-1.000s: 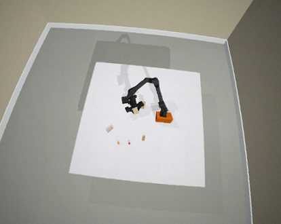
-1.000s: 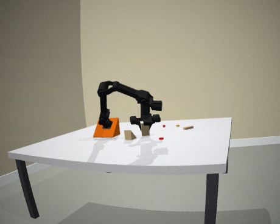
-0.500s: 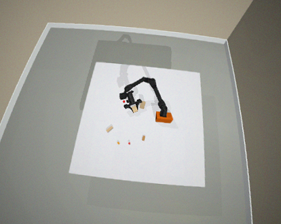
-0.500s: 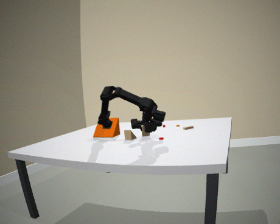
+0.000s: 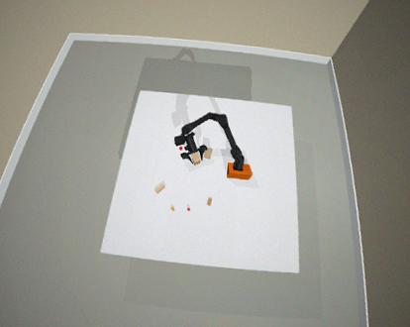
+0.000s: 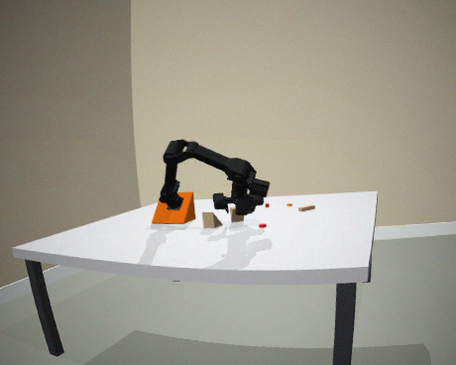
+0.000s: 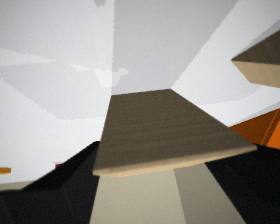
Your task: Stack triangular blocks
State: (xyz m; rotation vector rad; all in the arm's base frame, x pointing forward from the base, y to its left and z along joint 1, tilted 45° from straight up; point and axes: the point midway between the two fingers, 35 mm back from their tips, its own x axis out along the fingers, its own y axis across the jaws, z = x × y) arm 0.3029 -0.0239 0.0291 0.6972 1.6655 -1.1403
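Now: gripper tip 3 cm to the left of the block, 2 cm short of it and 1 cm above it. From my gripper tip the other things lie so: orange bit: 35 cm to the left, 11 cm ahead, 4 cm below; then tan bar: 23 cm ahead, 22 cm to the left, 3 cm below.
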